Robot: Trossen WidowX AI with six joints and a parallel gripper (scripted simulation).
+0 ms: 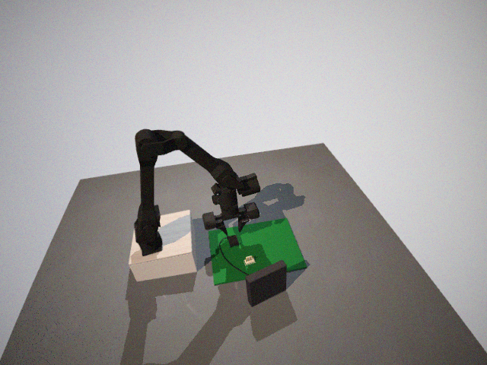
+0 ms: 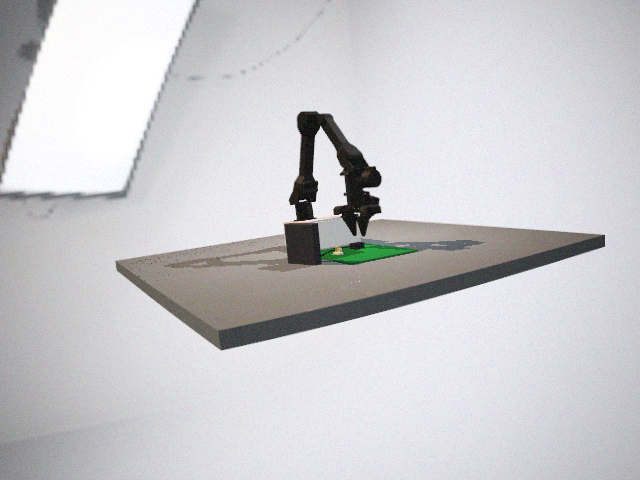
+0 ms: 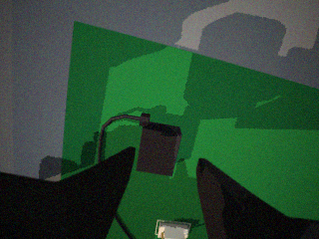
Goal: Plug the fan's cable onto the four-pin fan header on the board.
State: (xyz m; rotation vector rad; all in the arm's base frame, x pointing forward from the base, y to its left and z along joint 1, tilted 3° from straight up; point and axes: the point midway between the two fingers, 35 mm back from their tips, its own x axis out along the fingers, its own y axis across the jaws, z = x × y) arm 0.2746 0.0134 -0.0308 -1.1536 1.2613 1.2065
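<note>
Now: gripper tip 30 mm above the black plug, 10 mm to the left of it and 10 mm past it. The rest, counted from my gripper tip: dark fan: 240 mm to the right, 30 mm ahead, 20 mm above; green board: 60 mm to the right, 60 mm below, 60 mm ahead; four-pin fan header: 110 mm to the right, 40 mm below, 20 mm ahead.
</note>
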